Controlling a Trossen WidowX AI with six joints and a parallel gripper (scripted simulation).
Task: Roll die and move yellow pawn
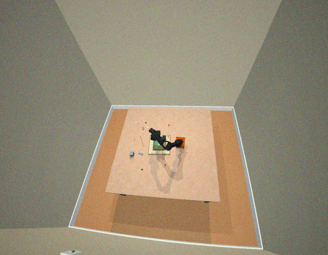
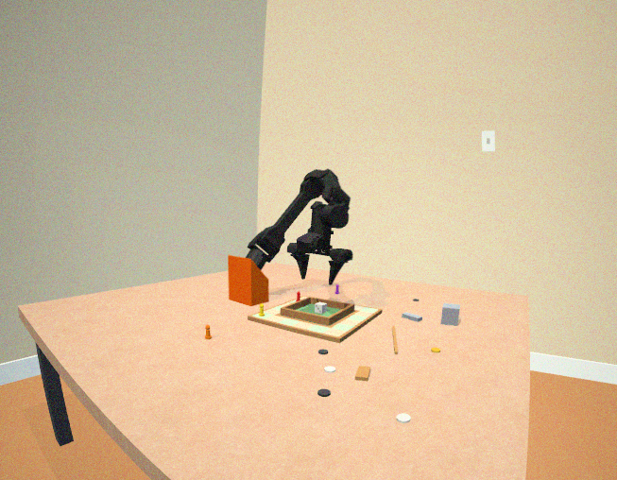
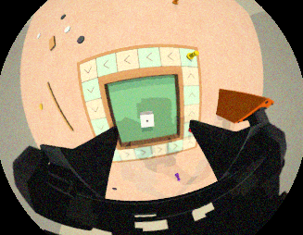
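My gripper tip is 120 mm to the left of the yellow pawn, 100 mm past it and 80 mm above it. From my gripper tip the other things lie so: tray (100 mm below, 10 mm to the left, 10 mm ahead); white die (80 mm below, 20 mm to the left); red pawn (110 mm behind, 80 mm below, 70 mm to the left).
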